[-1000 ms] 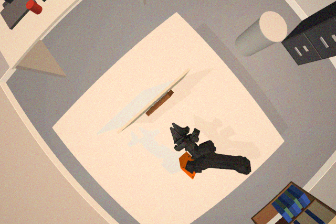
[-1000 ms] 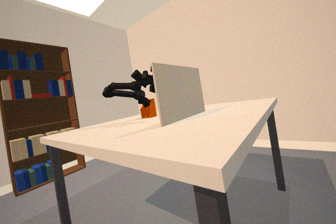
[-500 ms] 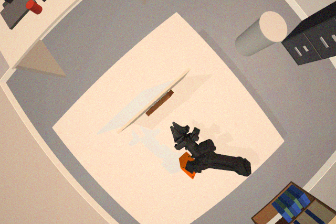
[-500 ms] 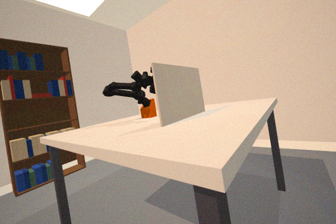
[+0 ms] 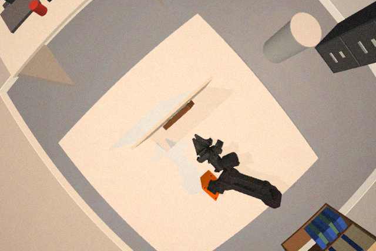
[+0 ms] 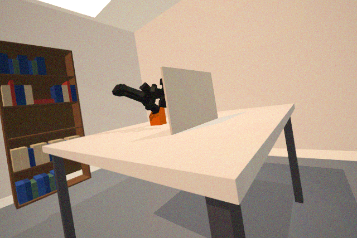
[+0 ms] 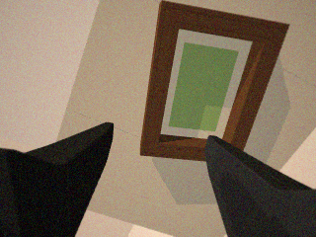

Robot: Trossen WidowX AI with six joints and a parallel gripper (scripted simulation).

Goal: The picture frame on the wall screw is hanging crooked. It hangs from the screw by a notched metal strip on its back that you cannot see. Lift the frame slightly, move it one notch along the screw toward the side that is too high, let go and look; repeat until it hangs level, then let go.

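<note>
Right now my gripper tip is 130 mm short of the picture frame, 50 mm above it and 30 mm to the left of it. The rest, counted from my gripper tip: upright wall panel: 140 mm ahead, 70 mm below, 20 mm to the right.
</note>
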